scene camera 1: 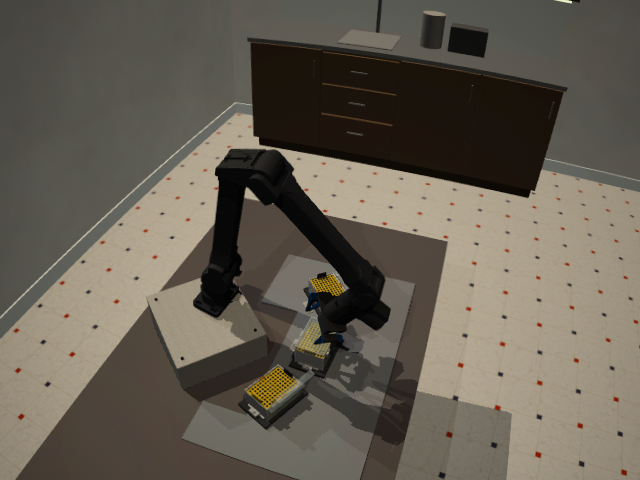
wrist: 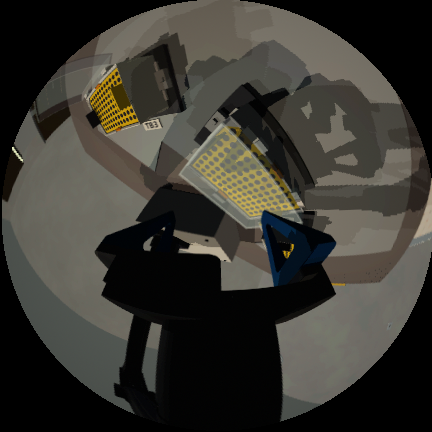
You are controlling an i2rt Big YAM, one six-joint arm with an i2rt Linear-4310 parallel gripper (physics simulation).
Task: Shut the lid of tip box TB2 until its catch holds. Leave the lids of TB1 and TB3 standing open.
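Seen in the pictures: gripper, fingertip midpoint: [scene camera 1: 311,327] [wrist: 217,215]; arm's base at its link origin: [scene camera 1: 216,297].
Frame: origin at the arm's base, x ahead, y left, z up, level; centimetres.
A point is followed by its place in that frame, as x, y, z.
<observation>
The middle tip box, taken as TB2 [scene camera 1: 312,345] @(30.7, 0.2, -4.0) [wrist: 240,175] @(32.2, 6.3, -4.0), has a clear lid lying over its yellow rack; whether the catch holds cannot be told. TB3 [wrist: 112,102] @(25.6, 23.4, -6.0), labelled in the wrist view and the far box [scene camera 1: 326,283] @(22.7, 26.2, -6.0) in the scene view, has its rack uncovered. Its clear lid [wrist: 75,82] stands open. The near box, taken as TB1 [scene camera 1: 270,388] @(26.9, -16.3, -6.0), has its clear lid [scene camera 1: 302,384] @(36.1, -16.6, 2.3) open; a bit of yellow shows through the right finger in the wrist view. My gripper [scene camera 1: 313,325] @(28.3, 4.2, -1.9) [wrist: 217,215] @(28.3, 4.2, -1.9) is open and empty, above or beside the near-base side of TB2; exact clearance is unclear.
The boxes stand on a grey mat [scene camera 1: 320,444] @(44.1, -22.2, -11.7). The arm's pale base block [scene camera 1: 217,356] @(10.2, -15.3, -3.9) [wrist: 210,250] @(7.5, -11.1, -1.9) stands left of them in the scene view. Arm shadows fall across the mat. A dark cabinet [scene camera 1: 434,113] stands along the back wall.
</observation>
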